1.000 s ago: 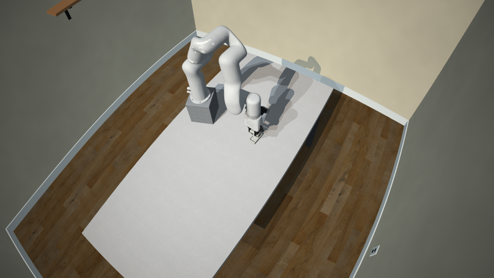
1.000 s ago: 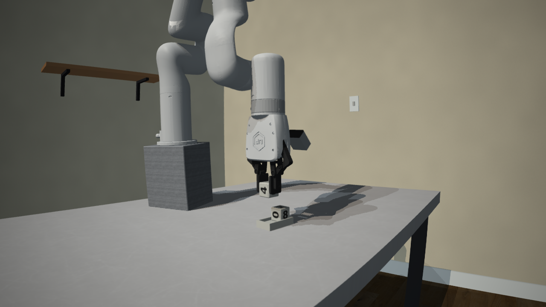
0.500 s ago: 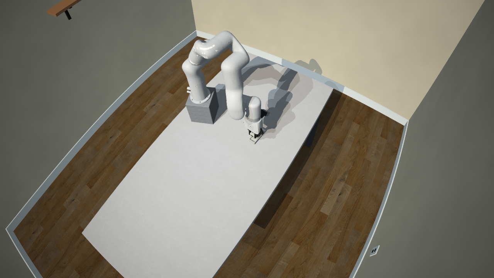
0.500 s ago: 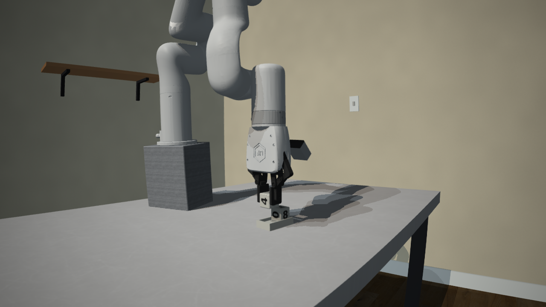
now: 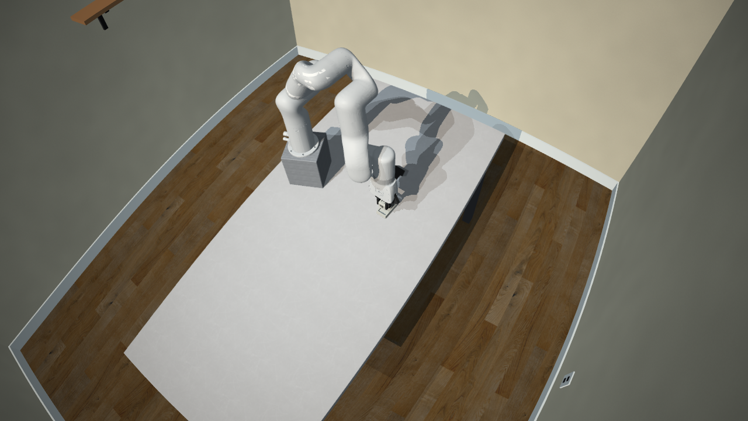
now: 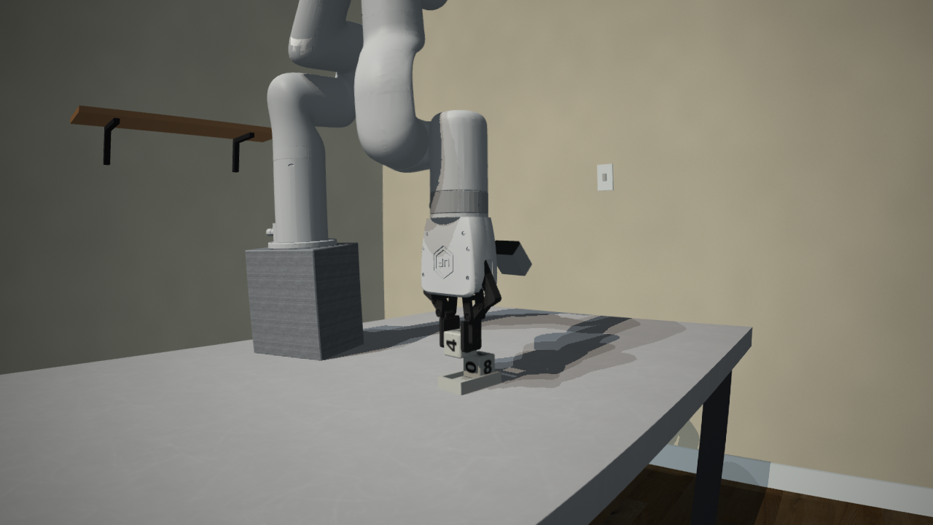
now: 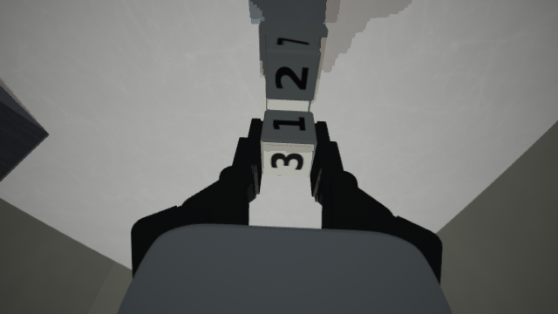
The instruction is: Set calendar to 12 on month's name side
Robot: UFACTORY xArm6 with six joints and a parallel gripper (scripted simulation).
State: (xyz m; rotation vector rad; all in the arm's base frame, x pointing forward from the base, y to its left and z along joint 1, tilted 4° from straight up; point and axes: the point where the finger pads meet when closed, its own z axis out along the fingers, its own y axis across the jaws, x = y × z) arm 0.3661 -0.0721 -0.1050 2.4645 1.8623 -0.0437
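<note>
Right now the calendar tray is 2 cm to the left of my hand and 7 cm below it.
</note>
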